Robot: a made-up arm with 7 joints.
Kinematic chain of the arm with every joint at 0, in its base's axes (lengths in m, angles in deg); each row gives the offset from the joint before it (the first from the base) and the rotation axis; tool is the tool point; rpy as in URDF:
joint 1: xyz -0.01 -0.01 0.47 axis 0 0.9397 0.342
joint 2: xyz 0.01 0 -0.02 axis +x
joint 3: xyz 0 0 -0.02 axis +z
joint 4: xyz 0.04 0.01 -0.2 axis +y
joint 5: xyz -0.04 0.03 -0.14 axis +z
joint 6: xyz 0.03 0.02 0 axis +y
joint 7: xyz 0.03 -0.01 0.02 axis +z
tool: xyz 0 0 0.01 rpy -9.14 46.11 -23.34
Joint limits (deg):
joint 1: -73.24..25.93
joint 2: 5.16..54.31
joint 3: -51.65..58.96
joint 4: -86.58..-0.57
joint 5: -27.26..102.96
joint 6: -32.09..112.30
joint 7: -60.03..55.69
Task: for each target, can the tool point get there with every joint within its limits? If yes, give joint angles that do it. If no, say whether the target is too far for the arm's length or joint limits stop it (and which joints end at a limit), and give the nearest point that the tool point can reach.
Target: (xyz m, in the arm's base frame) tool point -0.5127 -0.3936 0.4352
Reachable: no: too far | nearest point -0.2478 0.0277 0.1846 | short by 0.557 m
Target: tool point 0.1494 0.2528 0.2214
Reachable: yes | joints 2.55 33.19 -5.50 -62.42 84.43 59.62 -31.13
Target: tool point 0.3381 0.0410 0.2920
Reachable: yes | joints -36.54 25.83 -39.16 -35.25 16.92 67.99 -31.33
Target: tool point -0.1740 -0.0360 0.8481
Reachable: no: joint limits stop it (at a limit: joint 1, joint 2, joint 4) | nearest point 0.1418 0.1493 0.6617 | short by 0.411 m
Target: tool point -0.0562 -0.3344 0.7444
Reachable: no: joint limits stop it (at a limit: joint 1, joint 2, joint 4) | nearest point 0.2165 -0.2165 0.5198 | short by 0.372 m
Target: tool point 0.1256 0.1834 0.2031
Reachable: yes | joints -16.61 13.20 42.34 -33.28 29.07 8.90 3.12
